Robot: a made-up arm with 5 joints.
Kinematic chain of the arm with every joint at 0, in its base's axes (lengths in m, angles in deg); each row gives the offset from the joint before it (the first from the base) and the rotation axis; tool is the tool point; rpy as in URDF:
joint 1: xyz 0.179 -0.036 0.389 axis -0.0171 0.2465 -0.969
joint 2: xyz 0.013 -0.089 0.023 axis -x
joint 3: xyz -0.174 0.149 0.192 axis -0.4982 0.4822 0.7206
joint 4: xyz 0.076 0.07 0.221 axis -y
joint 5: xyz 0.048 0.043 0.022 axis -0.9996 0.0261 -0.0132
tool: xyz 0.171 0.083 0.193 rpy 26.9 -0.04 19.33
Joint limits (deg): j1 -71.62..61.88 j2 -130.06..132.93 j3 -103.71..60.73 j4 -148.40..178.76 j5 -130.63..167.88
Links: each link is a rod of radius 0.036 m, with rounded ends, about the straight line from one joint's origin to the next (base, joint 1, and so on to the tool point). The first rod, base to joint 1, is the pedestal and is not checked.
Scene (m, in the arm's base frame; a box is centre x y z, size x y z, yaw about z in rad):
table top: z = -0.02
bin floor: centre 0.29 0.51 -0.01 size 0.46 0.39 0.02 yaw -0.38
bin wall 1: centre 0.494 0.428 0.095 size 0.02 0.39 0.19 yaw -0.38
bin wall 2: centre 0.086 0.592 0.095 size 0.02 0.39 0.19 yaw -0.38
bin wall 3: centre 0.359 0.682 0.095 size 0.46 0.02 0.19 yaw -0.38
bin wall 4: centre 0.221 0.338 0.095 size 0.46 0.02 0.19 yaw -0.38
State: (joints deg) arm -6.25 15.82 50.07 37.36 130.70
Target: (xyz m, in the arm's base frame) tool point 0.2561 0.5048 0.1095
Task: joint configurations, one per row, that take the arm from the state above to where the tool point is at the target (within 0.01 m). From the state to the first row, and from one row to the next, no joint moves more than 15 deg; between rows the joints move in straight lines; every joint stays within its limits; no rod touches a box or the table.
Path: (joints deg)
1: 0.56 25.86 51.25 44.95 124.71
2: 7.36 35.90 52.42 52.55 118.72
3: 14.17 45.93 53.60 60.14 112.73

